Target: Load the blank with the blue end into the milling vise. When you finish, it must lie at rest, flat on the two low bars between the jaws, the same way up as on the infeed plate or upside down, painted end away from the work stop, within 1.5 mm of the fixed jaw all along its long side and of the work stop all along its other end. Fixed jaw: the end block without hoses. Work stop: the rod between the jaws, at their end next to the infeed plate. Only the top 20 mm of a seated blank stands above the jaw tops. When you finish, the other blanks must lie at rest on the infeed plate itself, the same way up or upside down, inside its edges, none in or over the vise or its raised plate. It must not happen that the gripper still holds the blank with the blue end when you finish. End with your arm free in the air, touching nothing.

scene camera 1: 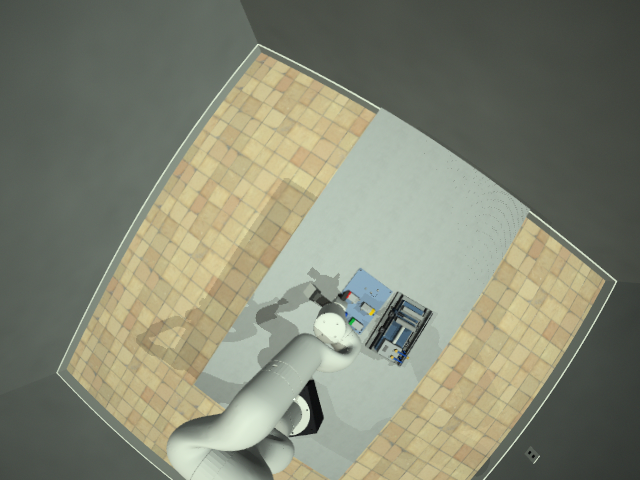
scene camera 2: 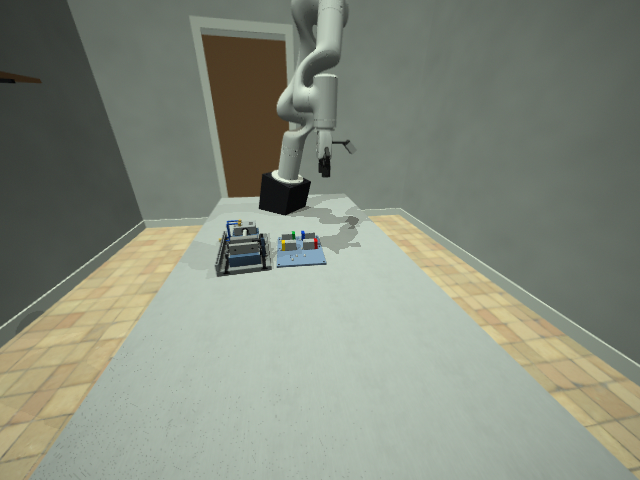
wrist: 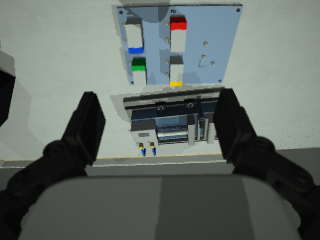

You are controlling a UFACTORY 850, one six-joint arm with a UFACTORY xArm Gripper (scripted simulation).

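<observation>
Starting with the infeed plate [scene camera 1: 361, 280], I find it again from another camera, the plate [scene camera 2: 313, 256], together with my gripper [scene camera 2: 324, 174]. The wrist view gives me a vise [wrist: 180, 122]. My gripper [wrist: 158, 104] is visible there too, and so is the plate [wrist: 219, 31].
</observation>
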